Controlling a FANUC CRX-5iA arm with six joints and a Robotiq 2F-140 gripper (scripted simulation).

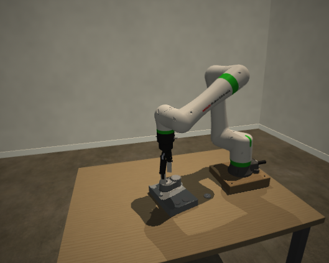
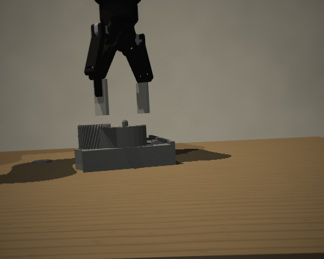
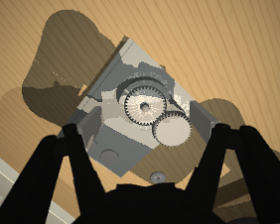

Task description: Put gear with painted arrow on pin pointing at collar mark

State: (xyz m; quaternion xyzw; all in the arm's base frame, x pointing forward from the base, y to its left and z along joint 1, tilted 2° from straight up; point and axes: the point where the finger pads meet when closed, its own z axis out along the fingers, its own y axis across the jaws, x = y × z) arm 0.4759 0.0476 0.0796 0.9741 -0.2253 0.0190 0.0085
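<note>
Now: hand 50 mm above the gear.
</note>
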